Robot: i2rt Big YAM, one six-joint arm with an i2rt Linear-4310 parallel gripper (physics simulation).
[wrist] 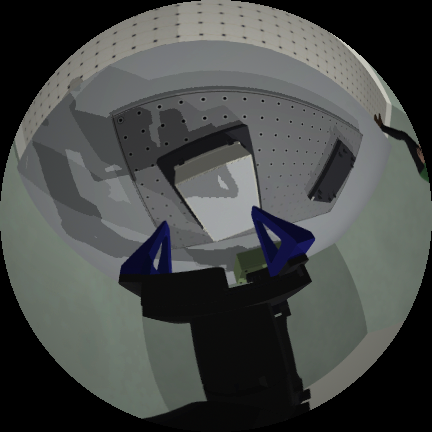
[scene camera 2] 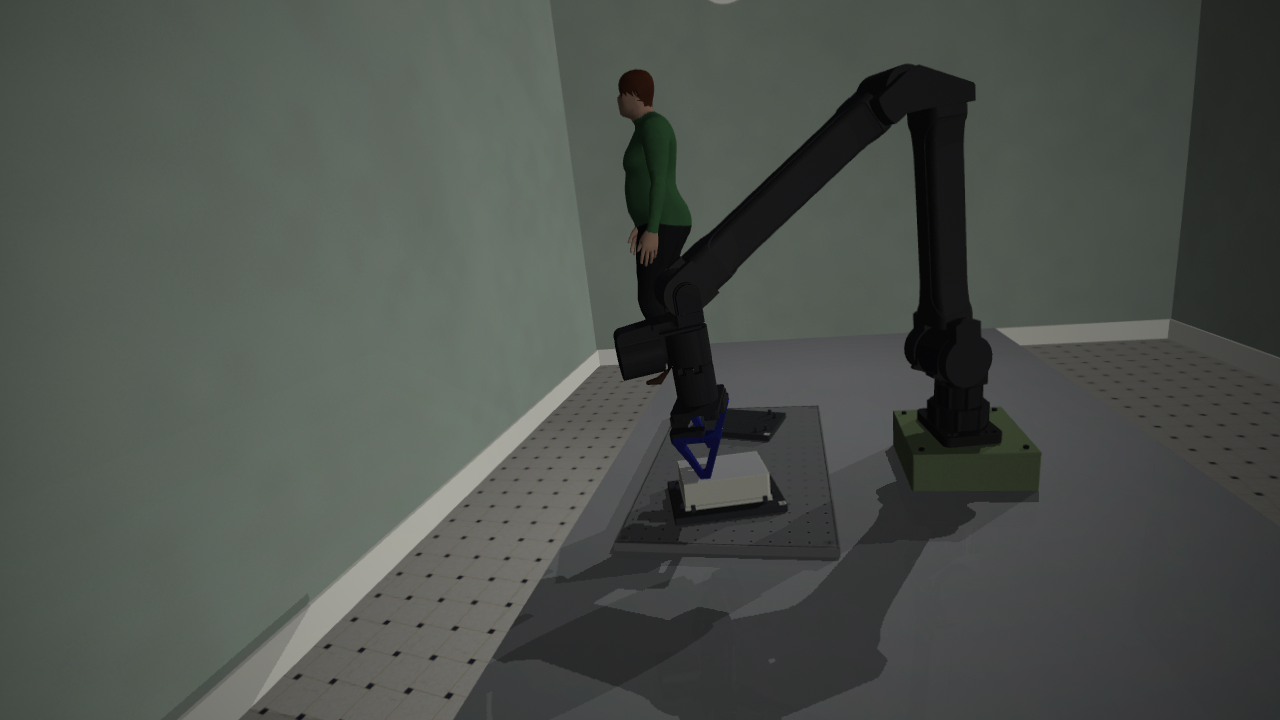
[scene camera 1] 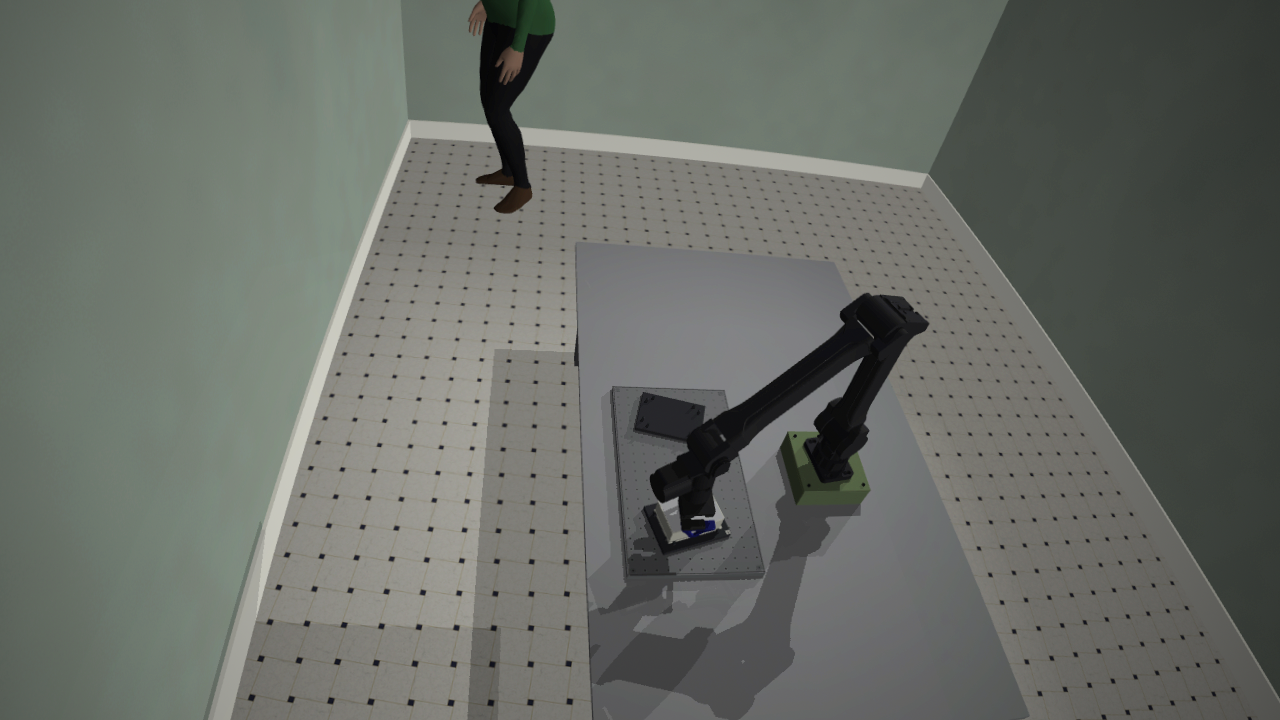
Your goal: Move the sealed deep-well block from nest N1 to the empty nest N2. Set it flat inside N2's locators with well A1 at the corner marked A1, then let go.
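Frame: origin at the arm's base, x right, y back, z down, level; millimetres.
Where they show: gripper, fingertip midpoint: (wrist: 209,216) (scene camera 2: 709,462) (scene camera 1: 688,516); arm's base, origin of the base link: (wrist: 261,271) (scene camera 2: 957,429) (scene camera 1: 827,460).
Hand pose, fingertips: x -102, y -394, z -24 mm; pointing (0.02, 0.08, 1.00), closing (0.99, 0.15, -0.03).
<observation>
Each offset is from my fingertips to the top centre of the thing. Level surfaces: height alone.
The white sealed block @[dx +24, dy +18, dz +20 mm] (scene camera 1: 669,517) (scene camera 2: 733,490) (wrist: 220,197) sits in the dark nest N1 @[dx +24, dy +18, dz +52 mm] (scene camera 1: 682,545) (scene camera 2: 726,514) (wrist: 200,146) at the near end of the perforated board. The dark nest N2 @[dx +315, dy +63, dz +52 mm] (scene camera 1: 669,415) (scene camera 2: 756,425) (wrist: 334,172) is empty at the board's far end, partly behind the arm in scene camera 2. My gripper (scene camera 1: 699,526) (scene camera 2: 707,472) (wrist: 209,216) is open and empty, low over the block and pointing down. In the wrist view its two blue fingertips stand apart towards opposite sides of the block. Whether they touch it I cannot tell. The A1 lettering cannot be read.
The perforated board (scene camera 1: 642,474) (scene camera 2: 805,470) (wrist: 290,117) lies on the grey table @[dz +87 mm] (scene camera 1: 689,308). The arm's green base block (scene camera 1: 810,492) (scene camera 2: 971,471) (wrist: 247,260) stands right of the board. A person in green (scene camera 1: 506,98) (scene camera 2: 659,179) stands on the floor beyond the table.
</observation>
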